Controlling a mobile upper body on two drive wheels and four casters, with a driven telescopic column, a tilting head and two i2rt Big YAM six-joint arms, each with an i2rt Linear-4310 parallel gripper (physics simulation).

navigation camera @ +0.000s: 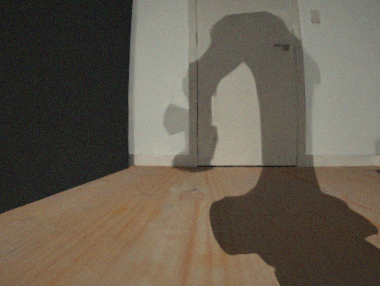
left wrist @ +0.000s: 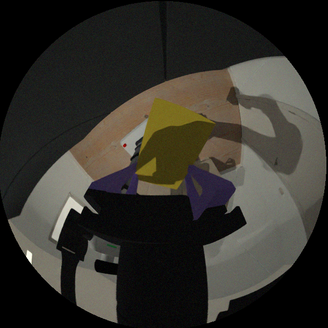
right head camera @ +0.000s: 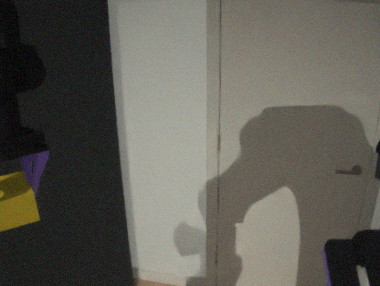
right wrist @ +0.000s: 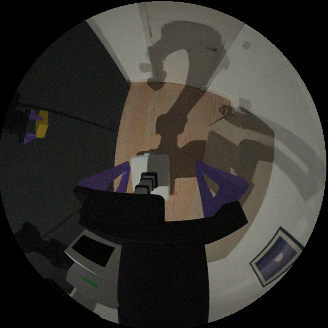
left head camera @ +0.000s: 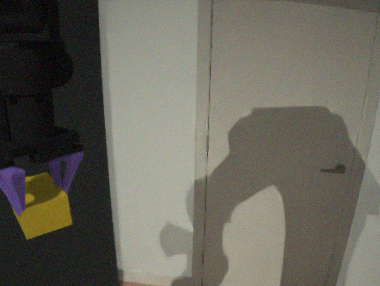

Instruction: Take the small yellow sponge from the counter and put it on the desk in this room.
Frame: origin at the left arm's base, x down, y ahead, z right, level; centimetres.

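Seen in the pictures: left gripper, fingertip midpoint: [right head camera: 12, 202] [left head camera: 42, 207].
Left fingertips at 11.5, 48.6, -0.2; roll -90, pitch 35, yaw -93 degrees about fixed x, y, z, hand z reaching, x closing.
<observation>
A point is followed by its place in that frame, as x, y, z.
The yellow sponge [left head camera: 47, 215] @(11.7, 46.9, 1.1) [right head camera: 17, 207] @(11.3, 47.2, 1.5) [left wrist: 172, 145] [right wrist: 43, 124] is a yellow block held between the purple fingers of my left gripper [left head camera: 44, 185] [left wrist: 161, 165] [right wrist: 40, 127], which is shut on it in the air. In the right head camera the sponge is cut off by the left edge of the picture. My right gripper [right wrist: 162, 164] is open, with its purple fingers wide apart and no object between them; part of it shows at the lower right of the right head camera. I cannot make out a counter; whether the pale brown block in the right wrist view is the desk I cannot tell.
A tall dark cabinet [left head camera: 85, 240] @(77.9, 131.0, -23.9) [right head camera: 80, 220] @(62.2, 121.4, -25.6) [navigation camera: 60, 100] @(106.7, 102.1, -28.9) stands at the left. A closed door [left head camera: 295, 60] @(-1.1, 160.4, 74.1) [navigation camera: 235, 115] @(106.1, 162.5, 62.7) with a handle is ahead, under the robot's shadow. A low pale brown block [right wrist: 240, 145] stands at the right, near a framed picture [right wrist: 276, 257] on the wall.
</observation>
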